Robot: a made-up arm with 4 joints. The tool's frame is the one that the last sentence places. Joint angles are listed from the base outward.
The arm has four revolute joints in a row. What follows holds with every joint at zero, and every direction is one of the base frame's. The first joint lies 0.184 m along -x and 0.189 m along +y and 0.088 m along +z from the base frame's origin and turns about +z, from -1.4 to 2.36 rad. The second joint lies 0.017 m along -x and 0.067 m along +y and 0.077 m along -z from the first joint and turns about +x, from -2.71 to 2.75 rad. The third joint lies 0.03 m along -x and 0.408 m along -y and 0.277 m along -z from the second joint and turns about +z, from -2.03 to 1.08 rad. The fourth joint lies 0.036 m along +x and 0.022 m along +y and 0.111 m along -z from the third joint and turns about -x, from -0.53 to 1.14 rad. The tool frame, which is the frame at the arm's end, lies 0.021 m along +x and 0.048 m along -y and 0.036 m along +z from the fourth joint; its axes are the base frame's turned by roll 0, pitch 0 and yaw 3.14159 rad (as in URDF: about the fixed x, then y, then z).
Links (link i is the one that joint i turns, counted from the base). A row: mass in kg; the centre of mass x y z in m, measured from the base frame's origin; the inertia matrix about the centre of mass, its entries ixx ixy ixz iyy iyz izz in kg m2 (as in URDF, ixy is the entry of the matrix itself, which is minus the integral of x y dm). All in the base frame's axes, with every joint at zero. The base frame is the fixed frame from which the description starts. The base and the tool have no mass.
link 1: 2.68; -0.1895 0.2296 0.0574; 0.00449 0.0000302 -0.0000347 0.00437 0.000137 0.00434
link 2: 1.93; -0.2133 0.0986 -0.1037; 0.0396 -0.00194 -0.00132 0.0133 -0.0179 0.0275
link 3: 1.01; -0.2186 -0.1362 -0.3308; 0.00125 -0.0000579 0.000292 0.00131 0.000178 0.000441
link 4: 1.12; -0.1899 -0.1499 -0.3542; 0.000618 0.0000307 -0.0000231 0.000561 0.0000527 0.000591
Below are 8 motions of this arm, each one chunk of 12 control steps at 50 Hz.
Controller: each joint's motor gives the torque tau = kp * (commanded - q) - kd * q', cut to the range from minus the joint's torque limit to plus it. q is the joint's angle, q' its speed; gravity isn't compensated. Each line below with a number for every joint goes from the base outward.
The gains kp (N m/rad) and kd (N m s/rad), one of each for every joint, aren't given. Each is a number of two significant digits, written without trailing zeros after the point. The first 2 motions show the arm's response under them.
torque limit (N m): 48 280 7 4.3
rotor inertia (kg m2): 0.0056 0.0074 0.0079 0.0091
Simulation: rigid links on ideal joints. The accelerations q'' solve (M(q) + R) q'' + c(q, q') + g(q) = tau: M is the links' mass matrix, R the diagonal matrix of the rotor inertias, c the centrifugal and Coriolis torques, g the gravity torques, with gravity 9.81 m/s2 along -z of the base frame. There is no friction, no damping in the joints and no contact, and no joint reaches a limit. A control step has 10 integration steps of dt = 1/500 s. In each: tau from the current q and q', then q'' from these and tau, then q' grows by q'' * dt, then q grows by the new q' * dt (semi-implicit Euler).
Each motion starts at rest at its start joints. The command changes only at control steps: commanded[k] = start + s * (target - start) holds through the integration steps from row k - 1 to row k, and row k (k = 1, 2, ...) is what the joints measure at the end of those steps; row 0 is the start. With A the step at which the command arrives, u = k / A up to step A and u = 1 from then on. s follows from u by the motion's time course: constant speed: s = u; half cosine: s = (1 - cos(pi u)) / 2; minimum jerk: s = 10 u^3 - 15 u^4 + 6 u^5; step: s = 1 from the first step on.
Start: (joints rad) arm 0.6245 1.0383 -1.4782 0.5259
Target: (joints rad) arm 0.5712 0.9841 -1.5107 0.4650
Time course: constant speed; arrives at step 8
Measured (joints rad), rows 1 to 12:
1: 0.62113 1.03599 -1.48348 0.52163
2: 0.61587 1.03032 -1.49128 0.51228
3: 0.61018 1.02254 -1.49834 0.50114
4: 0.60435 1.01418 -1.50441 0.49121
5: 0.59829 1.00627 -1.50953 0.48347
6: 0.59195 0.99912 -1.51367 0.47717
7: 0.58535 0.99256 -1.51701 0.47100
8: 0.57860 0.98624 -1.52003 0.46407
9: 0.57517 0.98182 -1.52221 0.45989
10: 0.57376 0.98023 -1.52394 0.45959
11: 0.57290 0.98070 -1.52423 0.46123
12: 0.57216 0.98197 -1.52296 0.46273
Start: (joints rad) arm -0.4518 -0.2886 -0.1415 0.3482
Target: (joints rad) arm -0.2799 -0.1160 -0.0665 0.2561
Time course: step
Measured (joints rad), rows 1 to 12:
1: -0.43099 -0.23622 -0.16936 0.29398
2: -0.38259 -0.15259 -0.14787 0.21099
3: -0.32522 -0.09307 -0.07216 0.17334
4: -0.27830 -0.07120 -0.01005 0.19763
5: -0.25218 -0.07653 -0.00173 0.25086
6: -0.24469 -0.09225 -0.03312 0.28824
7: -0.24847 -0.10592 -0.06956 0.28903
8: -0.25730 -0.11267 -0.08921 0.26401
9: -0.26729 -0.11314 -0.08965 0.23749
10: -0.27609 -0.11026 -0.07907 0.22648
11: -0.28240 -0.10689 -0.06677 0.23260
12: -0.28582 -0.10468 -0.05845 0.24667
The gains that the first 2 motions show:
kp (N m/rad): 260 1200 27 20
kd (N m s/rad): 8.5 26 0.52 0.26
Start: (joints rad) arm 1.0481 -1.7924 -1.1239 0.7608
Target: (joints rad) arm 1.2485 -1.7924 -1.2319 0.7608
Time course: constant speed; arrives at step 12
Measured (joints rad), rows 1 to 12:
1: 1.05344 -1.79110 -1.12272 0.76041
2: 1.06506 -1.78872 -1.12180 0.76165
3: 1.08022 -1.78670 -1.12411 0.76500
4: 1.09676 -1.78565 -1.13001 0.76878
5: 1.11362 -1.78552 -1.13872 0.77094
6: 1.13039 -1.78591 -1.14905 0.77071
7: 1.14702 -1.78643 -1.15985 0.76882
8: 1.16356 -1.78680 -1.17032 0.76671
9: 1.18012 -1.78696 -1.18009 0.76546
10: 1.19675 -1.78694 -1.18921 0.76536
11: 1.21345 -1.78683 -1.19794 0.76599
12: 1.23019 -1.78672 -1.20658 0.76670

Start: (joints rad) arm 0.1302 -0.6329 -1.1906 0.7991
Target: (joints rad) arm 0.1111 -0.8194 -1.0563 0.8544
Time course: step
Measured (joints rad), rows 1 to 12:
1: 0.12466 -0.68226 -1.07162 0.83381
2: 0.11985 -0.76144 -0.98626 0.88386
3: 0.11816 -0.81767 -1.02215 0.89445
4: 0.11720 -0.83959 -1.09078 0.86468
5: 0.11461 -0.83696 -1.11709 0.82965
6: 0.11042 -0.82354 -1.09546 0.81801
7: 0.10652 -0.81005 -1.05605 0.83345
8: 0.10443 -0.80187 -1.02554 0.86079
9: 0.10455 -0.79960 -1.01392 0.88133
10: 0.10633 -0.80126 -1.01796 0.88542
11: 0.10881 -0.80433 -1.02890 0.87576
12: 0.11106 -0.80700 -1.03885 0.86215

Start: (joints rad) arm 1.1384 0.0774 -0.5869 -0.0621
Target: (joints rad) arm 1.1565 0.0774 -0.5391 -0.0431
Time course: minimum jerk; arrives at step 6
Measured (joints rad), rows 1 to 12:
1: 1.13878 0.07990 -0.59000 -0.06527
2: 1.13960 0.08394 -0.58770 -0.07120
3: 1.14138 0.08687 -0.57545 -0.07398
4: 1.14469 0.08808 -0.55822 -0.07010
5: 1.14916 0.08801 -0.54350 -0.06119
6: 1.15360 0.08738 -0.53617 -0.05234
7: 1.15686 0.08672 -0.53563 -0.04796
8: 1.15856 0.08624 -0.53810 -0.04886
9: 1.15890 0.08604 -0.54050 -0.05273
10: 1.15839 0.08605 -0.54171 -0.05647
11: 1.15756 0.08619 -0.54188 -0.05819
12: 1.15679 0.08635 -0.54154 -0.05782

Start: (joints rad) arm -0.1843 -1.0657 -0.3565 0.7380
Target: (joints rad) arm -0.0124 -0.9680 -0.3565 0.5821
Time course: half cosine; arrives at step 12
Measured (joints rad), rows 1 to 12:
1: -0.18402 -1.06211 -0.35366 0.73835
2: -0.18243 -1.05478 -0.34545 0.73822
3: -0.17810 -1.04583 -0.33642 0.73348
4: -0.16979 -1.03587 -0.33093 0.72075
5: -0.15676 -1.02485 -0.33000 0.70002
6: -0.13896 -1.01279 -0.33197 0.67464
7: -0.11708 -1.00001 -0.33452 0.64930
8: -0.09248 -0.98721 -0.33609 0.62784
9: -0.06694 -0.97529 -0.33623 0.61204
10: -0.04246 -0.96522 -0.33533 0.60197
11: -0.02106 -0.95785 -0.33413 0.59689
12: -0.00456 -0.95377 -0.33325 0.59618

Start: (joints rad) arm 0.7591 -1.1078 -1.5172 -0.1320
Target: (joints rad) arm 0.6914 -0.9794 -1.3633 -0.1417
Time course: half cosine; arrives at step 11
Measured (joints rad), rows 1 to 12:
1: 0.75865 -1.10408 -1.51466 -0.13060
2: 0.75735 -1.09569 -1.50670 -0.13001
3: 0.75483 -1.08411 -1.49290 -0.13165
4: 0.75069 -1.06981 -1.47431 -0.13438
5: 0.74472 -1.05305 -1.45259 -0.13697
6: 0.73701 -1.03446 -1.42951 -0.13927
7: 0.72793 -1.01523 -1.40680 -0.14194
8: 0.71809 -0.99694 -1.38618 -0.14548
9: 0.70826 -0.98123 -1.36933 -0.14967
10: 0.69925 -0.96956 -1.35773 -0.15373
11: 0.69190 -0.96298 -1.35243 -0.15677
12: 0.68677 -0.96138 -1.35287 -0.15775

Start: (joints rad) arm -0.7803 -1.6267 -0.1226 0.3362
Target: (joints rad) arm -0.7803 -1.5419 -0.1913 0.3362
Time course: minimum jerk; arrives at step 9
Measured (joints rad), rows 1 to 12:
1: -0.78044 -1.62449 -0.11792 0.34004
2: -0.78073 -1.61910 -0.11186 0.34770
3: -0.78115 -1.61029 -0.11331 0.35399
4: -0.78154 -1.59736 -0.12414 0.35564
5: -0.78161 -1.58074 -0.13966 0.35310
6: -0.78124 -1.56252 -0.15330 0.34952
7: -0.78050 -1.54591 -0.16063 0.34816
8: -0.77962 -1.53405 -0.16114 0.35017
9: -0.77891 -1.52847 -0.15816 0.35417
10: -0.77867 -1.52810 -0.15716 0.35730
11: -0.77895 -1.53031 -0.16062 0.35729
12: -0.77952 -1.53280 -0.16639 0.35422

